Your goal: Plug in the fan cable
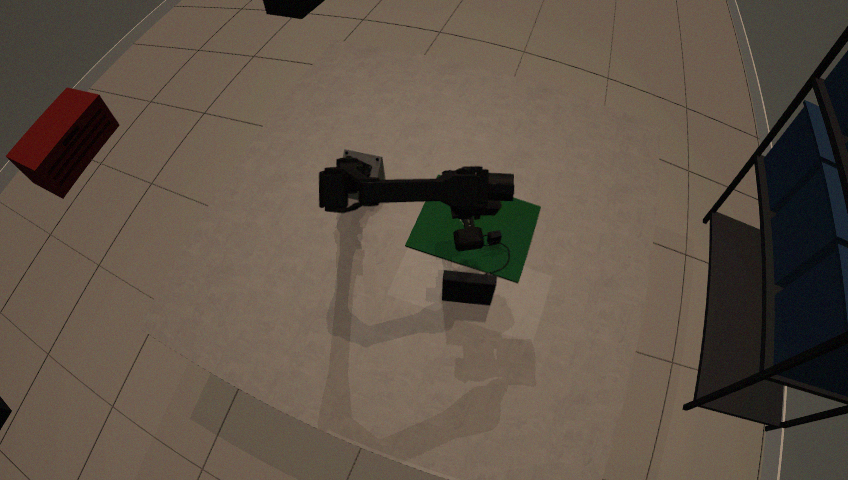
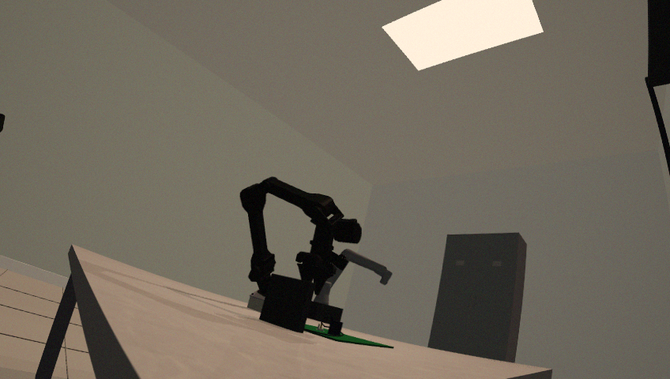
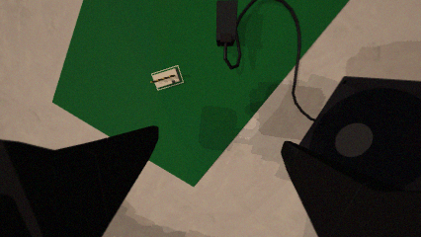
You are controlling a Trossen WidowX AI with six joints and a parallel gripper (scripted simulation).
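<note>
My gripper tip is 8 cm above the black fan cable plug, 7 cm short of it and 5 cm to the right of it. From my gripper tip the other things lie so: black fan: 11 cm to the right, 7 cm ahead, 4 cm below; green board: 11 cm below, 8 cm to the left, 1 cm ahead.
</note>
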